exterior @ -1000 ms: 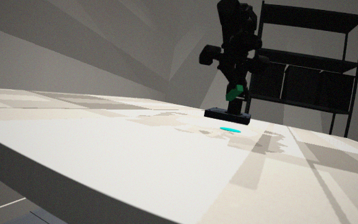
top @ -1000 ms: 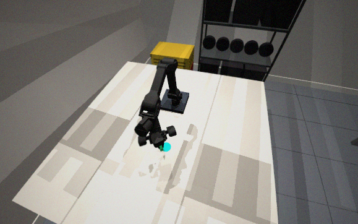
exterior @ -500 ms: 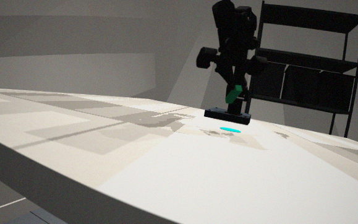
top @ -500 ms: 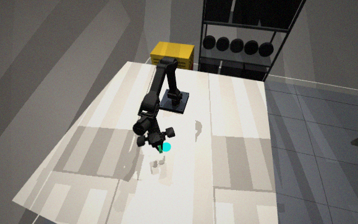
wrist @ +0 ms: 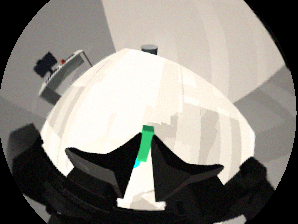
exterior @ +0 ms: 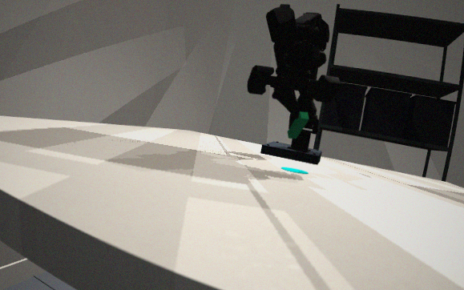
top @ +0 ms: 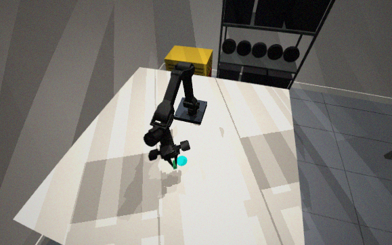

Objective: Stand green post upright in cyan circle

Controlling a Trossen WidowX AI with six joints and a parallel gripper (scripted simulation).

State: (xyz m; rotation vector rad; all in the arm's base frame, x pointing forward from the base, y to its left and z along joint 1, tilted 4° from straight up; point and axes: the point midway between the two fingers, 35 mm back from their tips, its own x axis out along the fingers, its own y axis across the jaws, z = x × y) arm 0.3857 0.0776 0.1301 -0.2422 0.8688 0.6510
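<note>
Now: the cyan circle 110 mm below my gripper tip, 80 mm behind it and 10 mm to the right of it. Round my gripper tip: green post (20 mm below, 10 mm to the right, 10 mm behind).
</note>
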